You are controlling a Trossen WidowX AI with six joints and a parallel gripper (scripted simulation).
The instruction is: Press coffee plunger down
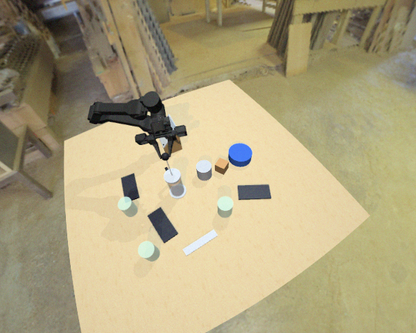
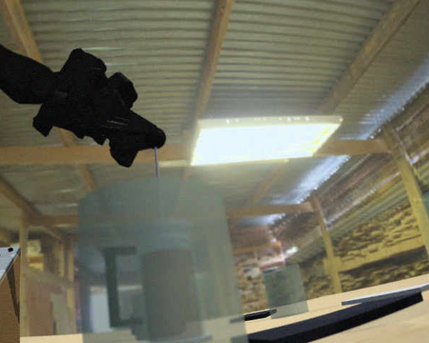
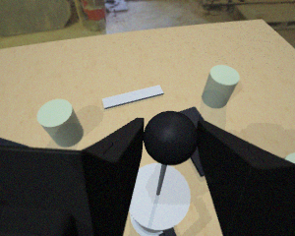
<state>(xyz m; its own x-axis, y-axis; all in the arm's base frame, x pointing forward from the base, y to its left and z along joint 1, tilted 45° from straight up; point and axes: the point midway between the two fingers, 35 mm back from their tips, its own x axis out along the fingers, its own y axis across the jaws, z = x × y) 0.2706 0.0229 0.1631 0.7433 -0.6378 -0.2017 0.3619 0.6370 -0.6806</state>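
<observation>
The coffee press is 20 mm behind my gripper tip and 130 mm below it. Also, from my gripper tip: white strip (260 mm ahead, 40 mm to the right, 260 mm below); then orange cube (10 mm ahead, 240 mm to the left, 240 mm below); then grey cylinder (10 mm behind, 160 mm to the left, 230 mm below).
</observation>
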